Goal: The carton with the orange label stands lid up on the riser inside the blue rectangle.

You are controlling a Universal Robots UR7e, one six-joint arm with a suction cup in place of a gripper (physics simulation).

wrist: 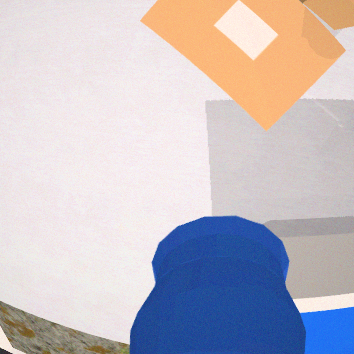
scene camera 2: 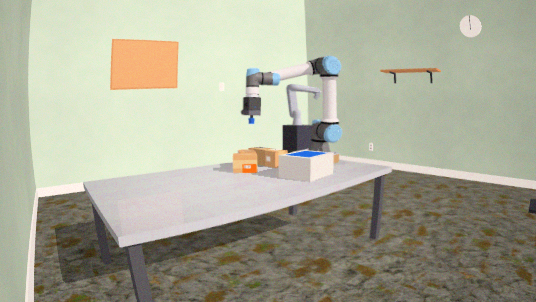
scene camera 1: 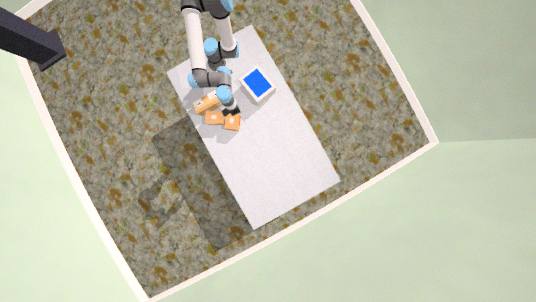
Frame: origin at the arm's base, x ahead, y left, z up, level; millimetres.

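Seen in the pictures: hand, tool point: [wrist: 219, 273] [scene camera 2: 251, 123]; arm's base, link origin: [scene camera 1: 217, 63].
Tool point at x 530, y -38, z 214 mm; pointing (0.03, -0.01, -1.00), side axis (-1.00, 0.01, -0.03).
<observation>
Offsets run from my tool point to a thing's top centre. Level surfaces: height alone.
The carton with the orange label @(dx -6, dy -78, dz -181 mm) [scene camera 1: 232, 125] [scene camera 2: 239, 167] [wrist: 250, 87] stands on the table, apart from the riser. Its orange label is on an upright side face in the second scene view; a plain face with a white patch is on top in the wrist view. The white riser @(dx -180, dy +257, dz -161 mm) [scene camera 1: 264, 98] [scene camera 2: 295, 168] [wrist: 325, 303] has the blue rectangle @(dx -180, dy +257, dz -161 mm) [scene camera 1: 257, 83] [scene camera 2: 306, 154] [wrist: 330, 330] on top, with no carton on it. My gripper [scene camera 1: 231, 111] [scene camera 2: 251, 121] [wrist: 220, 240], a blue suction cup, is open and empty, well above the cartons.
Another carton @(dx -104, dy -198, dz -181 mm) [scene camera 1: 214, 117] stands close beside the labelled one. A longer carton @(dx -250, dy -240, dz -180 mm) [scene camera 1: 206, 103] lies behind them. A small brown piece [scene camera 2: 336, 158] shows behind the riser. The table @(dz -281 mm) [scene camera 1: 280, 165] [scene camera 2: 200, 195] bears them all.
</observation>
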